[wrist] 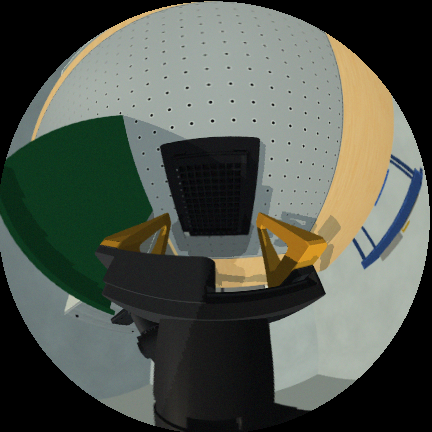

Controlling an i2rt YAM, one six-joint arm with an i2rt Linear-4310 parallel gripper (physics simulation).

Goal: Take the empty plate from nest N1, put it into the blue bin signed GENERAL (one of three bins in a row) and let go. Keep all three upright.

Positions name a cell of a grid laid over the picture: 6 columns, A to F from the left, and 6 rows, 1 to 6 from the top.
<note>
In view: my gripper (C4), a black plate (C3) and a green bin (B3).
</note>
